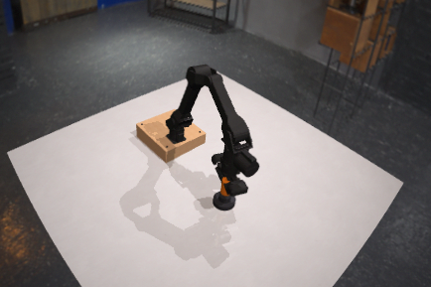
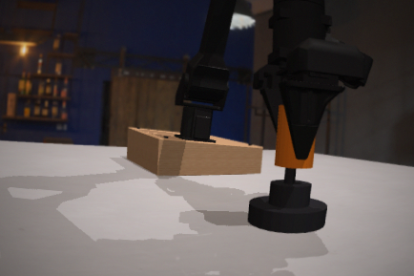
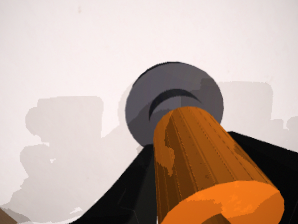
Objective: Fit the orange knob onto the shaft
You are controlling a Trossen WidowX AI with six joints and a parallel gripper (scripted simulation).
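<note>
Right now the orange knob is 20 mm above my gripper tip. Round my gripper tip: dark round pedestal (40 mm below).
</note>
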